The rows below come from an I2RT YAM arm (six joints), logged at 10 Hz.
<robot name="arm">
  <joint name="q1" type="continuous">
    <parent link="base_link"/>
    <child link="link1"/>
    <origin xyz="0 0 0.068"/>
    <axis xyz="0 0 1"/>
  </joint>
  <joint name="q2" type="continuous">
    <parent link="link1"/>
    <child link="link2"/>
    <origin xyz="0.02 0.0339 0.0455" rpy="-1.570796 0 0"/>
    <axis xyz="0 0 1"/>
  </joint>
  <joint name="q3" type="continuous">
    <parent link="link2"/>
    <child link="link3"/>
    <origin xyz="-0.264 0 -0.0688" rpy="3.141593 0 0"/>
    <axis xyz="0 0 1"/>
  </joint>
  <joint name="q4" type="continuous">
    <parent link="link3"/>
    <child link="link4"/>
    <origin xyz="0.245 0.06 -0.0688"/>
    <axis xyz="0 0 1"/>
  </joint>
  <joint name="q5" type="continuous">
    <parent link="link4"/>
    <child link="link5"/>
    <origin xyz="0.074 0.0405 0.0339" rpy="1.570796 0 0"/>
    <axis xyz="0 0 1"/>
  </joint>
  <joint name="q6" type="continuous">
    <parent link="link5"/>
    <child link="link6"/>
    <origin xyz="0.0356 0 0.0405" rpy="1.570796 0 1.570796"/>
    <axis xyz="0 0 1"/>
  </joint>
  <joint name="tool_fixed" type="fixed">
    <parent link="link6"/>
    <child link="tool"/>
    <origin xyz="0 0 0" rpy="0 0 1.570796"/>
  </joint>
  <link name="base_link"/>
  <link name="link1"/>
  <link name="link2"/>
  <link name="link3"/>
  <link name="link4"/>
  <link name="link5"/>
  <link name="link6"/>
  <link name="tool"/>
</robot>
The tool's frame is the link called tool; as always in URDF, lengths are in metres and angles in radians. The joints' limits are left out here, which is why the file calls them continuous.
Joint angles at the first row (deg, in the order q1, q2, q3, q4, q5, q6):
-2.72, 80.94, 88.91, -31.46, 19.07, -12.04
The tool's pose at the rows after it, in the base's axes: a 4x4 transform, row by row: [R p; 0 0 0 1], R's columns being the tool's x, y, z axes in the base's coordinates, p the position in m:
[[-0.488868 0.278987 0.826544 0.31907], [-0.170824 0.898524 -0.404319 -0.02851], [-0.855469 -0.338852 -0.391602 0.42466], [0 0 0 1]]
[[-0.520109 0.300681 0.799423 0.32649], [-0.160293 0.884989 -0.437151 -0.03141], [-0.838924 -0.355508 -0.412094 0.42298], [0 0 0 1]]
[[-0.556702 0.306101 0.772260 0.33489], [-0.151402 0.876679 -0.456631 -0.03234], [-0.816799 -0.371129 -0.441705 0.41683], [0 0 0 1]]
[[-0.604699 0.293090 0.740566 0.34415], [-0.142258 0.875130 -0.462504 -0.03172], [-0.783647 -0.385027 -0.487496 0.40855], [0 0 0 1]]
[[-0.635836 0.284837 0.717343 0.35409], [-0.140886 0.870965 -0.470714 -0.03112], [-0.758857 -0.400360 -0.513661 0.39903], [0 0 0 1]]
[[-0.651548 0.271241 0.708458 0.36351], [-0.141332 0.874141 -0.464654 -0.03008], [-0.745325 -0.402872 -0.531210 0.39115], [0 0 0 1]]
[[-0.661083 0.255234 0.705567 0.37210], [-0.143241 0.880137 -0.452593 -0.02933], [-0.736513 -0.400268 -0.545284 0.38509], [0 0 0 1]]
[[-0.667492 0.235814 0.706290 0.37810], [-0.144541 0.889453 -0.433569 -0.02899], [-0.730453 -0.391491 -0.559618 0.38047], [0 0 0 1]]
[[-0.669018 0.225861 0.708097 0.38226], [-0.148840 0.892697 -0.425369 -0.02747], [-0.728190 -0.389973 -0.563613 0.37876], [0 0 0 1]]
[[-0.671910 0.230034 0.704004 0.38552], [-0.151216 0.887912 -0.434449 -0.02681], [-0.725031 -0.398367 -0.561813 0.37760], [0 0 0 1]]
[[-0.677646 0.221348 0.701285 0.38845], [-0.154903 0.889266 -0.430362 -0.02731], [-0.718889 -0.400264 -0.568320 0.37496], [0 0 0 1]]
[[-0.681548 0.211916 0.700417 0.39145], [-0.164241 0.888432 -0.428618 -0.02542], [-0.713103 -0.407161 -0.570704 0.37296], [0 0 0 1]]
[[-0.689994 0.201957 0.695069 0.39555], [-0.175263 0.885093 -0.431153 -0.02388], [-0.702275 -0.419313 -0.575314 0.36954], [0 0 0 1]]
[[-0.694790 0.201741 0.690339 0.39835], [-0.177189 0.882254 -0.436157 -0.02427], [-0.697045 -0.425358 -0.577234 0.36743], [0 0 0 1]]
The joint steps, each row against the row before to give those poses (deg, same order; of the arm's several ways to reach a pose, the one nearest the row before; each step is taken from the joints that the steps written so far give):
-0.07, 2.27, 2.44, -1.53, 2.25, -0.01
-0.25, 2.08, 2.11, -1.82, 1.89, 0.27
0.04, 2.10, 1.38, -1.70, 1.35, 0.35
0.25, 2.51, 1.79, -2.83, 0.68, 0.53
0.25, 2.21, 0.76, -0.81, 0.80, 0.09
0.21, 1.93, 0.64, -0.01, -0.19, 0.10
0.11, 1.77, 0.83, 0.06, -0.67, -0.01
-0.02, 1.25, 0.60, -0.06, -1.22, 0.00
0.22, 0.87, 0.67, 0.00, -0.34, -0.09
0.18, 0.71, 0.57, 0.04, 0.72, -0.09
-0.09, 0.65, 0.28, -0.05, -0.32, -0.28
0.30, 0.63, 0.34, 0.05, 0.12, -0.39
0.27, 0.91, 0.45, -0.05, 0.38, -0.55
-0.02, 0.64, 0.35, 0.02, 0.31, -0.18

